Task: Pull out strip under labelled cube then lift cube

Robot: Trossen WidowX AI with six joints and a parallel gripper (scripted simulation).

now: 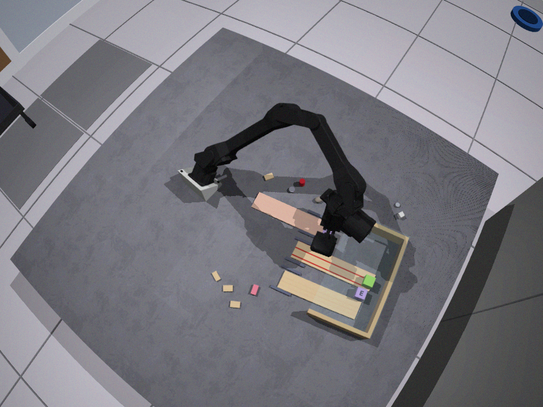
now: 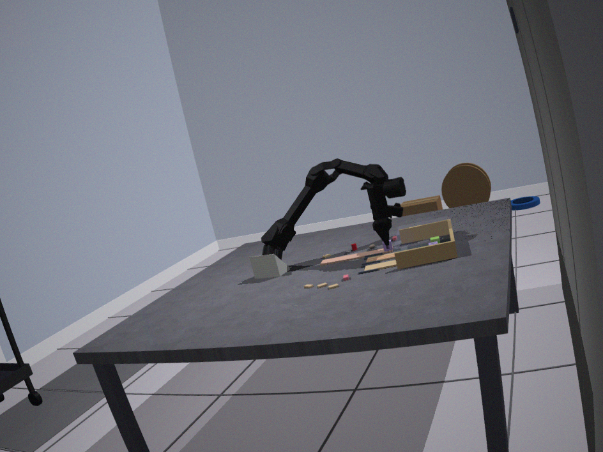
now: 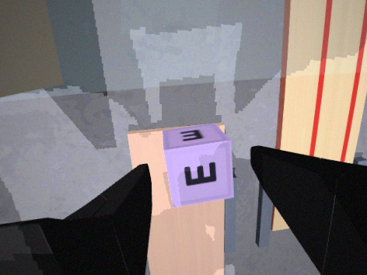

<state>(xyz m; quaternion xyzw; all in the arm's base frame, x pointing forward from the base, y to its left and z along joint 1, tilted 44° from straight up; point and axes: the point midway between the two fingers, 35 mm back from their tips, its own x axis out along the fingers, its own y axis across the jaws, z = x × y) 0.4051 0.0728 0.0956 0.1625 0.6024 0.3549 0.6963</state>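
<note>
The pebble lies 9 cm behind my gripper tip, 7 cm to the left of it and 2 cm below it. The rest, counted from my gripper tip: grey cylinder (18 cm behind, 5 cm to the left, 2 cm below); red cylinder (17 cm behind, 9 cm to the left, 2 cm below).
</note>
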